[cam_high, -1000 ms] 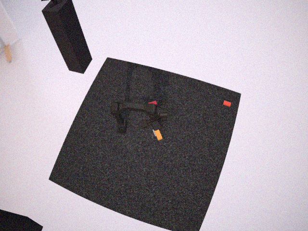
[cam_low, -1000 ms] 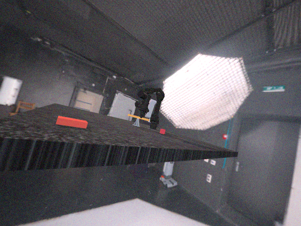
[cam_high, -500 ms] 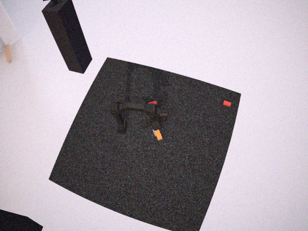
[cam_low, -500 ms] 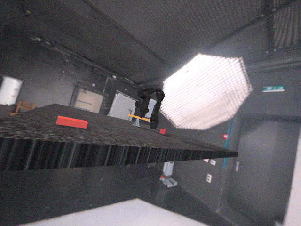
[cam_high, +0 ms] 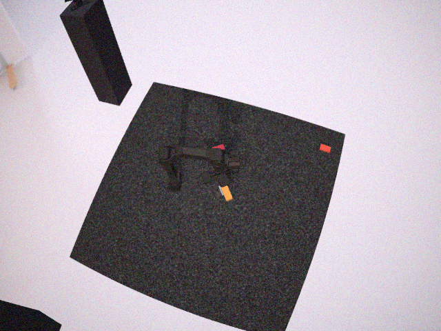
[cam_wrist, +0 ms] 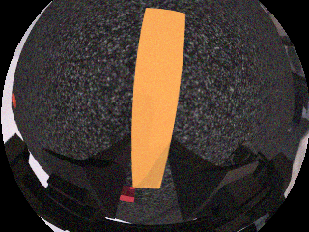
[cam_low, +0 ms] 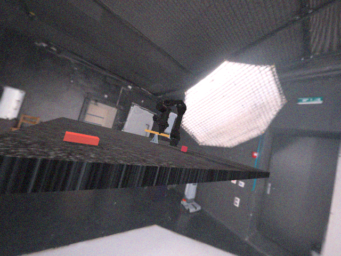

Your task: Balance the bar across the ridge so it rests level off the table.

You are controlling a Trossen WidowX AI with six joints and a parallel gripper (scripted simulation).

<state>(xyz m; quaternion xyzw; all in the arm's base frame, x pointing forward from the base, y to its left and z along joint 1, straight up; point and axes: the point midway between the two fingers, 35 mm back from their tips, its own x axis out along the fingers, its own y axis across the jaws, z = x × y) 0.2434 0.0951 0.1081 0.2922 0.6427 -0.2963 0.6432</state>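
My gripper tip is now 2 cm to the left of the orange bar and 2 cm short of it. From my gripper tip the other things lie so: red block (50 cm ahead, 41 cm to the left, 7 cm below).
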